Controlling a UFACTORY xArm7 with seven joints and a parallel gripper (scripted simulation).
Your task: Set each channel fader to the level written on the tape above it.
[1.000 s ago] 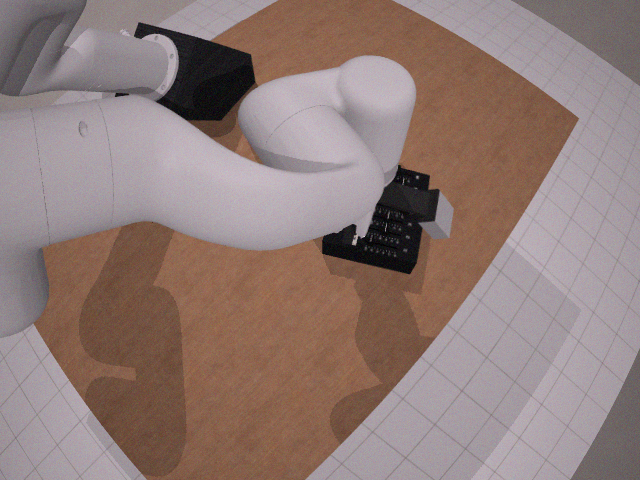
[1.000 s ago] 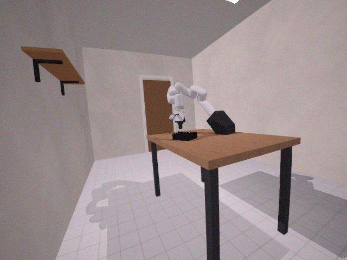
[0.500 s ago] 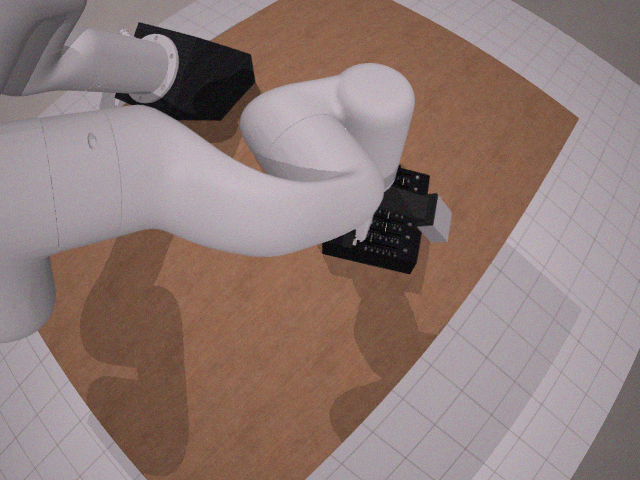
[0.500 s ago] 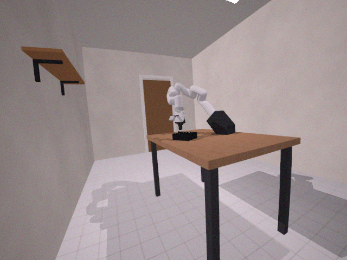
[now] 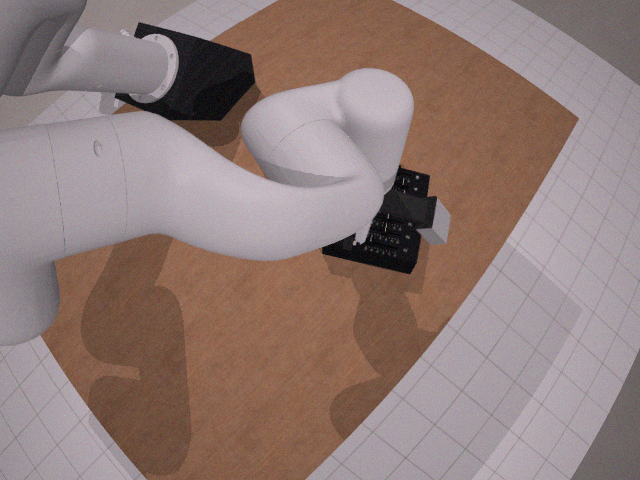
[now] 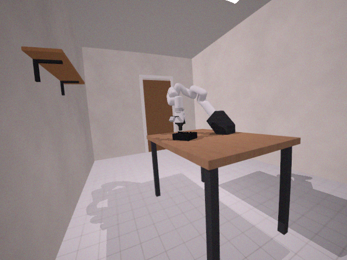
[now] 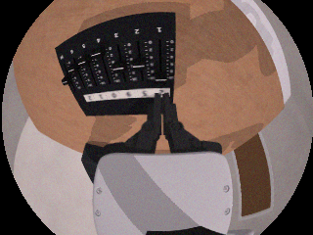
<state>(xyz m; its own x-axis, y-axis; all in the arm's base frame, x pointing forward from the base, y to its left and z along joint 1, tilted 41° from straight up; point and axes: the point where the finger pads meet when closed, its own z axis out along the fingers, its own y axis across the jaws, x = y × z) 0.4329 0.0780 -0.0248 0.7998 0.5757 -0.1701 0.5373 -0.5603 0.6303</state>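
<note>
My hand is 3 cm above the fader, 2 cm to the right of it and 2 cm short of it. Also, from my hand: master fader cap (14 cm to the left, 4 cm behind, 3 cm below); channel fader cap (6 cm to the left, 3 cm below, 1 cm ahead).
</note>
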